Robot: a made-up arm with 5 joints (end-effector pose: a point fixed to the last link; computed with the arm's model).
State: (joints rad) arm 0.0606 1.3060 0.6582 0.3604 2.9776
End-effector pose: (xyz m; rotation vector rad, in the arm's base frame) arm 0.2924 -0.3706 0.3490 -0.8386 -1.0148 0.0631
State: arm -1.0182 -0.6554 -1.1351 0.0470 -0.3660
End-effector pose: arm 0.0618 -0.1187 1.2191 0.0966 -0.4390 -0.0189
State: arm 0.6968 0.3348 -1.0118 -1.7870 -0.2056
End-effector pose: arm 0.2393 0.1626 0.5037 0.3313 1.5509 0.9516
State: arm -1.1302 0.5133 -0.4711 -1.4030 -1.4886
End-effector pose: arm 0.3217 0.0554 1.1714 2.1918 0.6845 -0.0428
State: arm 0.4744 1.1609 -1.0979 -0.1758 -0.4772
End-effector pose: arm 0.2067 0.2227 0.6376 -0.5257 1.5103 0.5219
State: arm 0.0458 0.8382 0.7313 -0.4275 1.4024
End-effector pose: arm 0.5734 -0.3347 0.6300 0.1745 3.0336 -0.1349
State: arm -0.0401 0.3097 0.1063 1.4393 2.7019
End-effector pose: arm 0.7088 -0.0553 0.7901 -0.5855 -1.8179 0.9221
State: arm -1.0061 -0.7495 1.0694 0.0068 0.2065
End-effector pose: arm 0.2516 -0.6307 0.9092 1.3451 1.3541 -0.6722
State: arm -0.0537 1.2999 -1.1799 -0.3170 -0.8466
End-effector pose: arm 0.1450 0.2333 0.8605 0.3210 1.2665 0.7280
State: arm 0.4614 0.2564 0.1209 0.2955 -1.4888
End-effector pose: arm 0.4877 -0.0403 0.6489 -1.1439 -0.4660 -0.6554
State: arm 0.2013 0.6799 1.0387 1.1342 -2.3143
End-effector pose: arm 0.3629 -0.4202 0.7482 -2.1680 -0.2368 -0.2352
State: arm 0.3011 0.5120 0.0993 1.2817 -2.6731
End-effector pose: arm 0.5731 -0.1295 0.6517 -1.3875 -1.1106 0.5462
